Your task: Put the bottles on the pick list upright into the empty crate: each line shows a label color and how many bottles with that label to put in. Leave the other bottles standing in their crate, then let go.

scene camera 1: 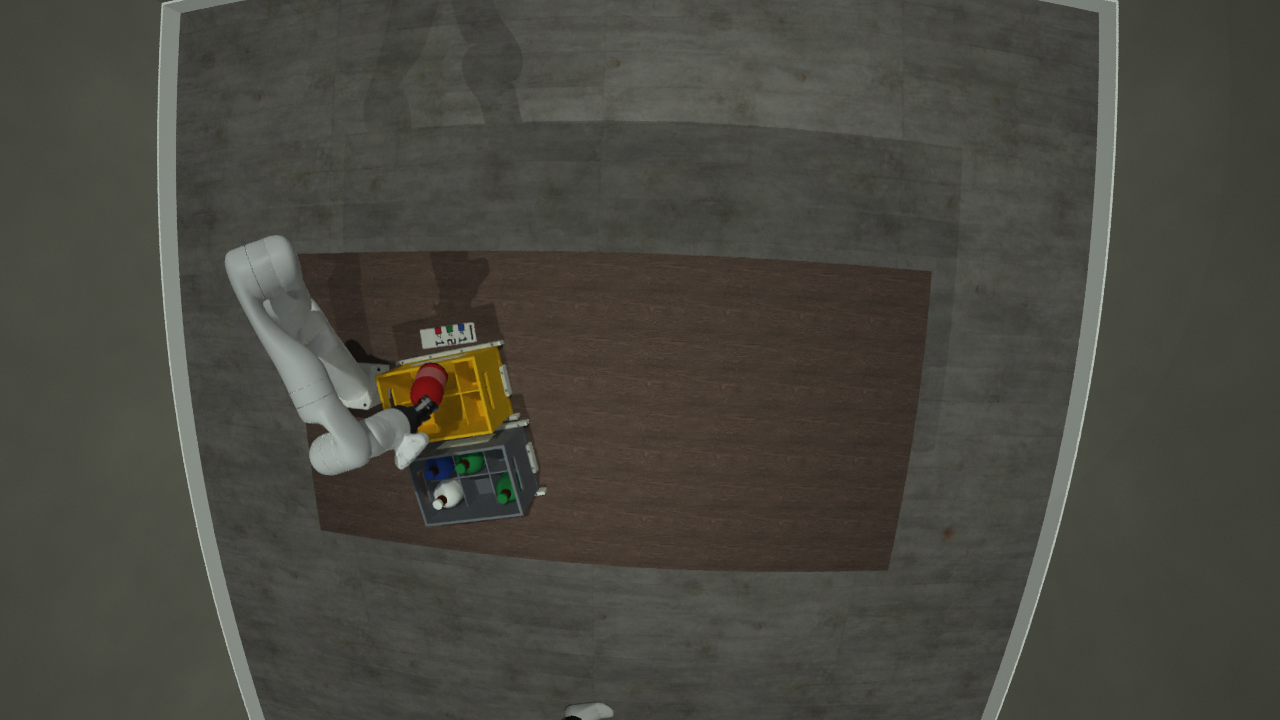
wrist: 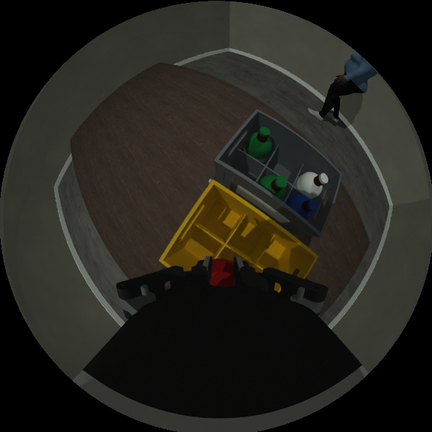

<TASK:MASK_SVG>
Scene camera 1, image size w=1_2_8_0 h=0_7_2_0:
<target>my gripper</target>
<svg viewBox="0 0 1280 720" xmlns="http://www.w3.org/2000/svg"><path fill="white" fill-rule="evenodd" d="M427 395L422 397L421 404L416 404L412 407L402 405L390 407L398 409L405 414L410 423L410 434L417 433L418 427L431 418L430 414L439 410L439 406Z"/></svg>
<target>red bottle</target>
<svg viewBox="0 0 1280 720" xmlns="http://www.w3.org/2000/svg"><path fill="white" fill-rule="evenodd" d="M441 365L430 362L423 364L419 368L410 391L413 405L421 404L424 395L427 395L438 406L440 405L448 380L447 372Z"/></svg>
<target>white bottle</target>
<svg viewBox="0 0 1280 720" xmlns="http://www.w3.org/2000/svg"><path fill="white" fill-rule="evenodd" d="M459 479L444 480L436 486L434 490L435 501L433 502L435 509L439 510L442 507L452 508L461 501L464 495Z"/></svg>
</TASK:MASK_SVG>
